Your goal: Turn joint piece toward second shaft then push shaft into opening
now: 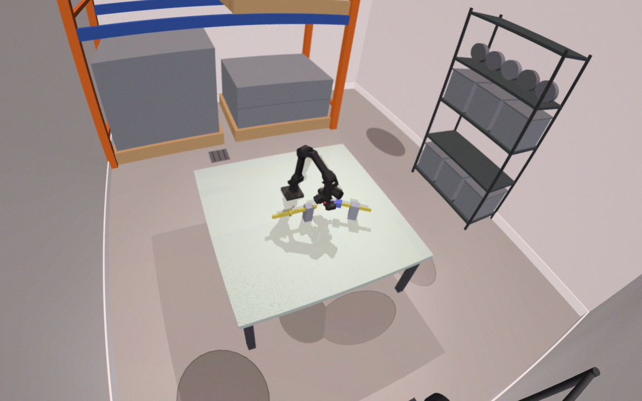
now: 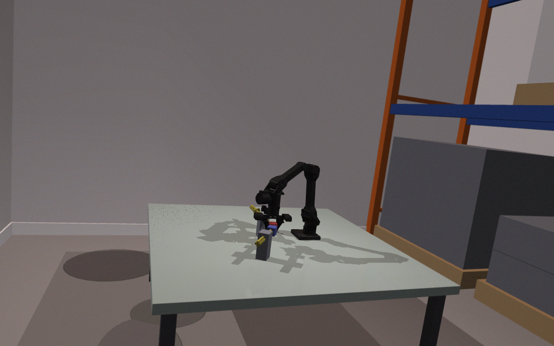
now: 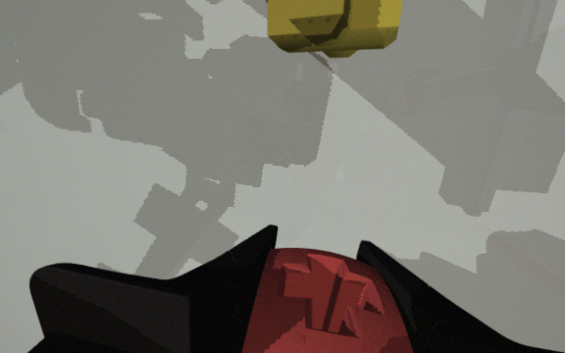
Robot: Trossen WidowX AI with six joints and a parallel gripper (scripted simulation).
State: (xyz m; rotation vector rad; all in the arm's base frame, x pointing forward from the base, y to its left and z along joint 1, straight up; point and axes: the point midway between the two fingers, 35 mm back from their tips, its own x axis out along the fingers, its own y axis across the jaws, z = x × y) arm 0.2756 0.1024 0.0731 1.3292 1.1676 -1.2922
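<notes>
The red joint piece is 1 cm to the left of my gripper tip and 4 cm above it.
</notes>
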